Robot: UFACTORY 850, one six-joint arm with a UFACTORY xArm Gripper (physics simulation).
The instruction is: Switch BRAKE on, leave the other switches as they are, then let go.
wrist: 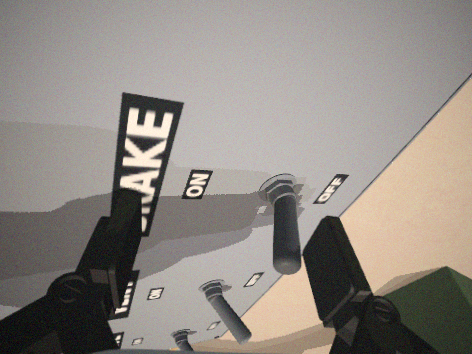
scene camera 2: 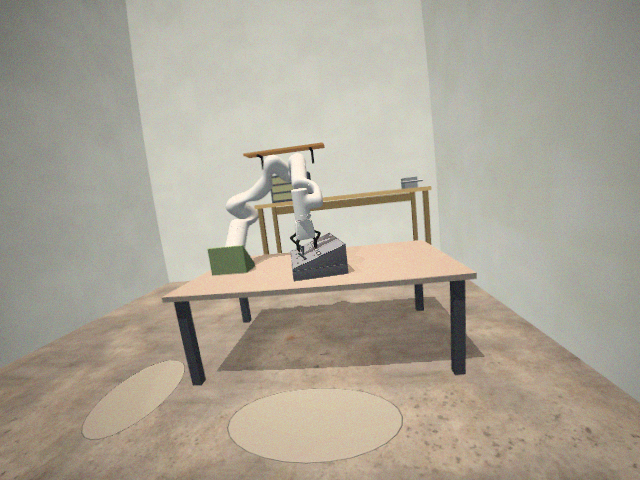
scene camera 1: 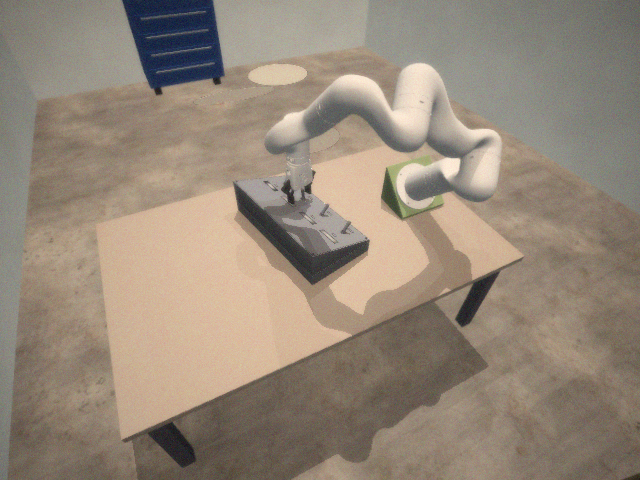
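Note:
The grey sloped switch box (scene camera 1: 273, 232) (scene camera 2: 330, 260) (wrist: 275, 75) stands on the table. In the wrist view the BRAKE label (wrist: 145, 145) is partly covered by the left finger. The BRAKE lever (wrist: 286, 235) rises between an ON label (wrist: 197, 184) and an OFF label (wrist: 331, 189); it seems to lean towards OFF, but its exact tilt is hard to judge. My gripper (scene camera 1: 299, 197) (scene camera 2: 307, 249) (wrist: 231, 224) is open low over the panel, with the BRAKE lever between its fingers, nearer the right one. The VENT lever (wrist: 231, 317) and another lever (wrist: 183, 340) lean towards OFF.
The table (scene camera 1: 180, 310) (scene camera 2: 403, 263) carries the box and the green wedge (scene camera 1: 391, 193) (scene camera 2: 226, 259) (wrist: 435, 305) under the arm's base. A blue drawer cabinet (scene camera 1: 180, 46) stands far back. A wooden bench (scene camera 2: 372, 201) and wall shelf (scene camera 2: 284, 150) are behind the arm.

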